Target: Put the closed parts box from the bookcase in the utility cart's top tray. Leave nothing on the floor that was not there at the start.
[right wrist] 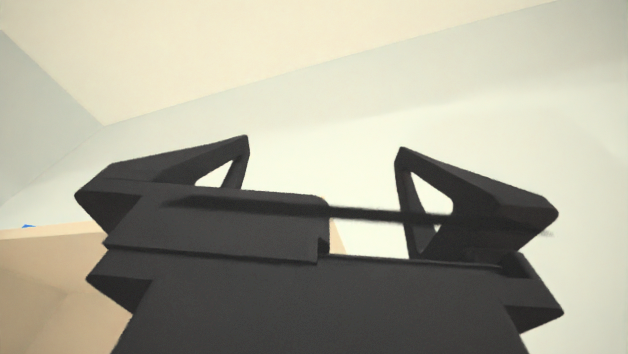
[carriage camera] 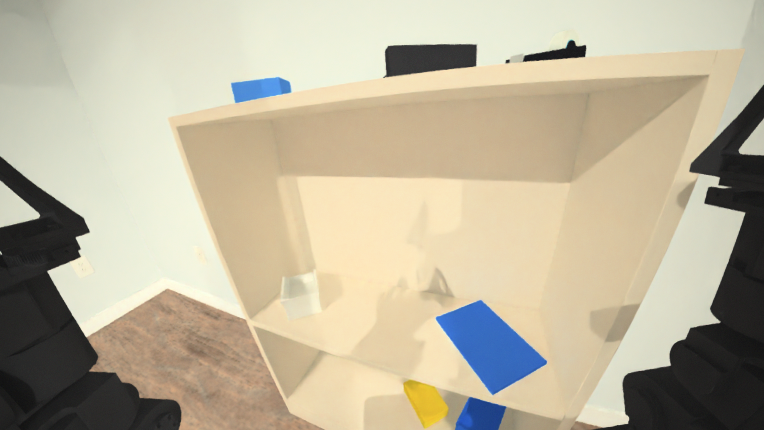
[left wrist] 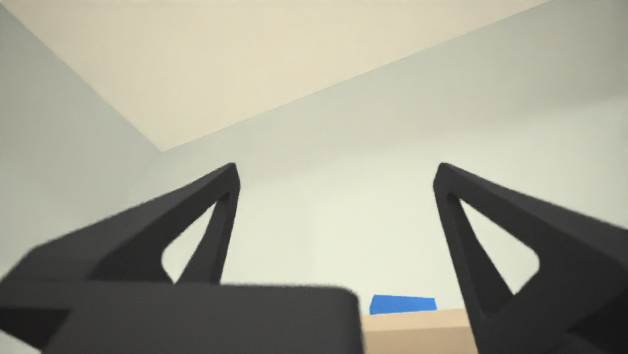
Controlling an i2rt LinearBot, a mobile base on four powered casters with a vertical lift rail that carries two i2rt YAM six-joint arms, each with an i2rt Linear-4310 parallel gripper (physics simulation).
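Places are measured from the left arm's base along level axes (x ahead, y left, z up), in millimetres.
Where they show: left gripper, fingertip midpoint: (left wrist: pixel 335 173); right gripper, fingertip midpoint: (right wrist: pixel 322 149).
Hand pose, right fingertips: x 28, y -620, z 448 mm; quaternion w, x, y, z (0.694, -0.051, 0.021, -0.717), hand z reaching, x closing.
Each offset is from my right fingertips to the top centre of the thing. "spot": to the spot under its first point. Level surfaces: height alone.
The bookcase (carriage camera: pixel 374 91) (left wrist: pixel 415 321) (right wrist: pixel 55 231) stands ahead. A light blue box @[dx +362, dy +524, dz +55 mm] (carriage camera: pixel 260 90) (left wrist: pixel 402 304) (right wrist: pixel 29 226) sits at the left of its top board; its upper face is hidden in the carriage view. A yellow block-like box @[dx +327, dy +219, dz -900 mm] (carriage camera: pixel 425 404) and a dark blue box @[dx +250, dy +49, dz -870 mm] (carriage camera: pixel 479 415), cut by the picture edge, are on the lower shelf. An open whitish bin @[spot: dx +356, dy +554, dz -485 mm] (carriage camera: pixel 302 304) is on the middle shelf. My left gripper (left wrist: pixel 335 173) and right gripper (right wrist: pixel 324 144) are open and empty, raised outside the bookcase on either side. The utility cart does not show.
A flat blue panel @[dx +244, dy +91, dz -521 mm] (carriage camera: pixel 491 347) lies at the right of the middle shelf, near its front edge. A black block-like object @[dx +288, dy +221, dz +69 mm] (carriage camera: pixel 431 59) and a low black device @[dx +266, dy +38, dz +85 mm] (carriage camera: pixel 558 53) stand on the bookcase top. Walls rise behind and at left; wood floor @[dz -1045 mm] (carriage camera: pixel 187 363) shows at lower left.
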